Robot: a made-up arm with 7 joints. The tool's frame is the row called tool.
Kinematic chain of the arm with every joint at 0, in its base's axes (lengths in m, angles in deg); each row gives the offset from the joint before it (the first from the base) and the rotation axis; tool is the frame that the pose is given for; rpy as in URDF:
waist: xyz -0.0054 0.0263 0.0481 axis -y
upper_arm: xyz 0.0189 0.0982 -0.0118 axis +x
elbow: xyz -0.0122 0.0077 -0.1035 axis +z
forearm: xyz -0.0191 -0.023 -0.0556 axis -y
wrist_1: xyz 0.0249 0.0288 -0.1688 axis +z
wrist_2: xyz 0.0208 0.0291 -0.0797 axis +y
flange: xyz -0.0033 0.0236 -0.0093 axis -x
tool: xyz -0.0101 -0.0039 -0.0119 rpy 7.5 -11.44 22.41
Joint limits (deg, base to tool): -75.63..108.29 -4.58..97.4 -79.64..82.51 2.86..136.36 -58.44..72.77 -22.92..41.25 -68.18..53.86
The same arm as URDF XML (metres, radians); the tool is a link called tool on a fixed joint. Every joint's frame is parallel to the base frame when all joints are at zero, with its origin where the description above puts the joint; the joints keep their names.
<robot name="arm">
  <joint name="tool_joint" type="fixed">
    <parent link="link7"/>
    <child link="tool"/>
    <origin xyz="-0.0101 -0.0039 -0.0119" rpy="0.1309 -0.1997 0.3911"/>
  </joint>
  <joint name="flange" type="revolute">
    <parent link="link6"/>
    <child link="link7"/>
    <origin xyz="-0.0033 0.0236 -0.0093"/>
    <axis xyz="-1 0 0"/>
    <limit lower="-1.19" upper="0.94"/>
  </joint>
  <joint name="wrist_2" type="revolute">
    <parent link="link5"/>
    <child link="link6"/>
    <origin xyz="0.0208 0.0291 -0.0797"/>
    <axis xyz="0 1 0"/>
    <limit lower="-0.4" upper="0.7199"/>
  </joint>
  <joint name="wrist_1" type="revolute">
    <parent link="link4"/>
    <child link="link5"/>
    <origin xyz="0.0249 0.0288 -0.1688"/>
    <axis xyz="0 0 1"/>
    <limit lower="-1.02" upper="1.2701"/>
  </joint>
  <joint name="forearm" type="revolute">
    <parent link="link3"/>
    <child link="link4"/>
    <origin xyz="-0.0191 -0.023 -0.0556"/>
    <axis xyz="0 -1 0"/>
    <limit lower="0.0499" upper="2.3799"/>
  </joint>
  <joint name="elbow" type="revolute">
    <parent link="link2"/>
    <child link="link3"/>
    <origin xyz="-0.0122 0.0077 -0.1035"/>
    <axis xyz="0 0 1"/>
    <limit lower="-1.39" upper="1.4401"/>
  </joint>
  <joint name="upper_arm" type="revolute">
    <parent link="link1"/>
    <child link="link2"/>
    <origin xyz="0.0189 0.0982 -0.0118"/>
    <axis xyz="1 0 0"/>
    <limit lower="-0.0799" upper="1.7"/>
  </joint>
  <joint name="waist" type="revolute">
    <parent link="base_link"/>
    <child link="link1"/>
    <origin xyz="-0.0054 0.0263 0.0481"/>
    <axis xyz="0 -1 0"/>
    <limit lower="-1.32" upper="1.89"/>
  </joint>
  <link name="base_link"/>
  <link name="link1"/>
  <link name="link2"/>
  <link name="link3"/>
  <link name="link4"/>
  <link name="link5"/>
  <link name="link6"/>
  <link name="link7"/>
  <link name="tool"/>
</robot>

